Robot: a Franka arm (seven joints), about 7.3 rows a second.
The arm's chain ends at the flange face. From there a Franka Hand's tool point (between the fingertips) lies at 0.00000 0.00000 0.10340 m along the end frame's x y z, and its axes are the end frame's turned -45 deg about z.
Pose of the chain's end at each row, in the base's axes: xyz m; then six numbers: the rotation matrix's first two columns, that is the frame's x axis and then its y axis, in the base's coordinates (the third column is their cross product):
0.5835 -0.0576 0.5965 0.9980 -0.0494 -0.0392 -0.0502 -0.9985 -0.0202
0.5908 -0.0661 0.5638 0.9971 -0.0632 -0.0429 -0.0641 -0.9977 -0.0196
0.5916 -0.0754 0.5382 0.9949 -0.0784 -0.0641 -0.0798 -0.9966 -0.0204
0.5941 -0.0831 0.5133 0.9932 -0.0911 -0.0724 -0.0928 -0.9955 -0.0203
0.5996 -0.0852 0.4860 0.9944 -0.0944 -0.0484 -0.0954 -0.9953 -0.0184
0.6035 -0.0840 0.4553 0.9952 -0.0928 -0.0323 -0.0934 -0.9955 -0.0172
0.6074 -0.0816 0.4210 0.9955 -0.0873 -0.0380 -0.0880 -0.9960 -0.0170
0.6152 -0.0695 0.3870 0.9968 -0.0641 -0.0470 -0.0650 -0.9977 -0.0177
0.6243 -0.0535 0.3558 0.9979 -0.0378 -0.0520 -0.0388 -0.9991 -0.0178
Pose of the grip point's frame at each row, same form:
0.5796 -0.0553 0.4932 0.7412 0.6711 -0.0134 0.6702 -0.7410 -0.0420
0.5865 -0.0638 0.4605 0.7504 0.6608 -0.0165 0.6597 -0.7502 -0.0442
0.5852 -0.0728 0.4350 0.7599 0.6493 -0.0309 0.6471 -0.7601 -0.0598
0.5868 -0.0803 0.4102 0.7679 0.6395 -0.0368 0.6367 -0.7683 -0.0655
0.5948 -0.0828 0.3827 0.7706 0.6370 -0.0212 0.6357 -0.7705 -0.0472
0.6003 -0.0819 0.3520 0.7698 0.6383 -0.0107 0.6377 -0.7695 -0.0350
0.6036 -0.0795 0.3177 0.7662 0.6425 -0.0148 0.6417 -0.7660 -0.0389
0.6105 -0.0674 0.2837 0.7508 0.6602 -0.0207 0.6589 -0.7508 -0.0457
0.6190 -0.0515 0.2526 0.7331 0.6797 -0.0242 0.6782 -0.7332 -0.0494

